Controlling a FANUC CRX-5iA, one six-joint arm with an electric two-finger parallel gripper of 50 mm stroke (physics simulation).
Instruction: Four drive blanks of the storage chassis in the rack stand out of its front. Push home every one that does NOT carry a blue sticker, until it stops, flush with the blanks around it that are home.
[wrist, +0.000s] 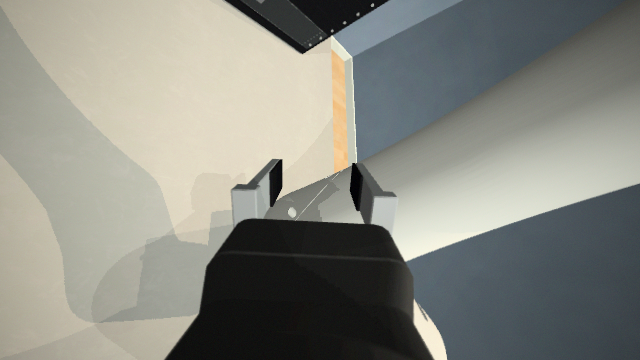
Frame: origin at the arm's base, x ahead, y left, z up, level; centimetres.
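Seen in the pictures: gripper, fingertip midpoint: (316, 175).
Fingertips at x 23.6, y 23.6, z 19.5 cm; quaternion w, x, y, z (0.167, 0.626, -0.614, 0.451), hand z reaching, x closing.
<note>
A point is followed by its place in that frame.
My gripper (316, 175) @(x 23.6, y 23.6, z 19.5 cm) is open, with nothing between its two fingers. The robot's own pale arm shows behind and to the right of the fingers. A corner of a black cabinet-like body (305, 27) @(x 71.8, y -13.8, z -8.3 cm) with a row of small light dots along its edge shows at the top of the wrist view, beyond the fingertips and apart from them. It may be part of the rack or chassis; I cannot tell. The drive blanks and the blue stickers do not show in this view.
A beige table top (210, 90) @(x 48.3, y 11.4, z -18.0 cm) fills the left, with shadows of the arm on it. The robot's pale arm (500, 155) @(x 23.4, y 19.2, z 30.2 cm) crosses the right side. A narrow strip of wood floor (340, 110) shows past the table edge, beside a blue-grey surface (430, 95).
</note>
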